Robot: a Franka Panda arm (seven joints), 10 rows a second.
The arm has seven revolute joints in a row. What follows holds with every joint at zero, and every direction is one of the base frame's. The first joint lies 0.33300 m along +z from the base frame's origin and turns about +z. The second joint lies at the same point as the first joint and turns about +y. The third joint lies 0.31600 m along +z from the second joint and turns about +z. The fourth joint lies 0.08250 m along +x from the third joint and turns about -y. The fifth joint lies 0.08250 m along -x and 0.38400 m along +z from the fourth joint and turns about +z. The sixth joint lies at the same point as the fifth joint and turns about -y. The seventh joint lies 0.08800 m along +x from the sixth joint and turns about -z. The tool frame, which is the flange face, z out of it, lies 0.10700 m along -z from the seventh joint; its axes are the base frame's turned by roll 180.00, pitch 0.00 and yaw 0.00 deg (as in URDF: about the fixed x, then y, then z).
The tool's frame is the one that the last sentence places.
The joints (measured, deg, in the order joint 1, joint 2, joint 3, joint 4, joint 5, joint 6, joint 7), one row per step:
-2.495, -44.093, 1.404, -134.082, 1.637, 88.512, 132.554
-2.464, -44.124, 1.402, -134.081, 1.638, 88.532, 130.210
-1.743, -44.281, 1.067, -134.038, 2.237, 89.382, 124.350
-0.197, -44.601, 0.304, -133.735, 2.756, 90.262, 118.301
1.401, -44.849, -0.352, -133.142, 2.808, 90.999, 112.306
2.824, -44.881, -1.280, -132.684, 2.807, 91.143, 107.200
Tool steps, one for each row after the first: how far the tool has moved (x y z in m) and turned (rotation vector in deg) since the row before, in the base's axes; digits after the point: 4 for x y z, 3 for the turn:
-0.0001, 0.0002, 0.0002, 0.060, -0.081, 2.372
0.0009, 0.0026, 0.0026, 0.897, -1.182, 6.325
0.0002, 0.0039, 0.0057, 0.996, -1.727, 7.023
0.0002, 0.0040, 0.0075, 0.333, -1.865, 7.082
0.0001, 0.0009, 0.0042, 0.410, -0.917, 5.842

